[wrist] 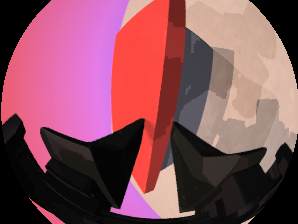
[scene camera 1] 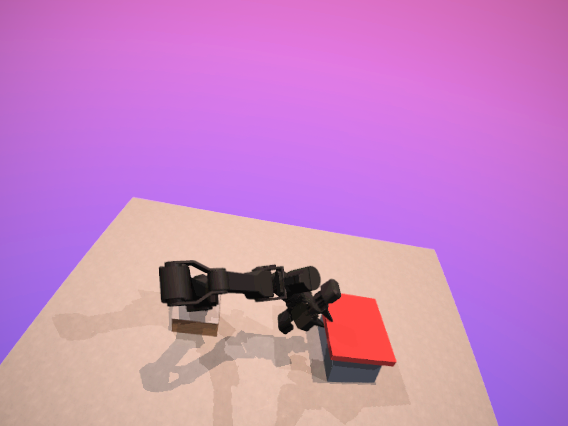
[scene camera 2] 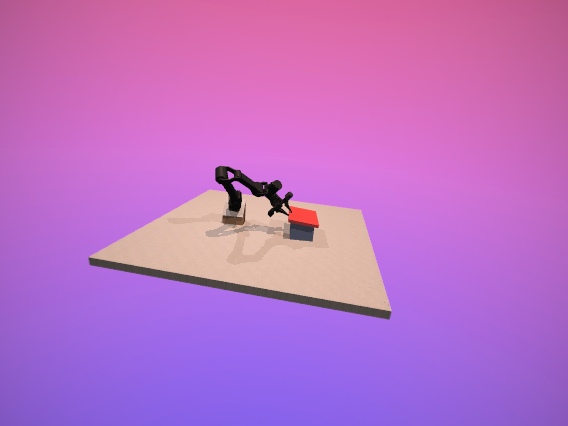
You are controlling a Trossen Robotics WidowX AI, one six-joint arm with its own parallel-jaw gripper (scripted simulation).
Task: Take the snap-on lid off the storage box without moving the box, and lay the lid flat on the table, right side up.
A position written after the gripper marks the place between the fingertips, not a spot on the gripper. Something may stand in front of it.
Note:
In view: the gripper [scene camera 1: 328, 323], a red lid [scene camera 1: 357, 334] and a grey storage box [scene camera 1: 336, 371].
The grey storage box also shows in the wrist view [wrist: 198, 57]. The gripper shows as well in the wrist view [wrist: 158, 124].

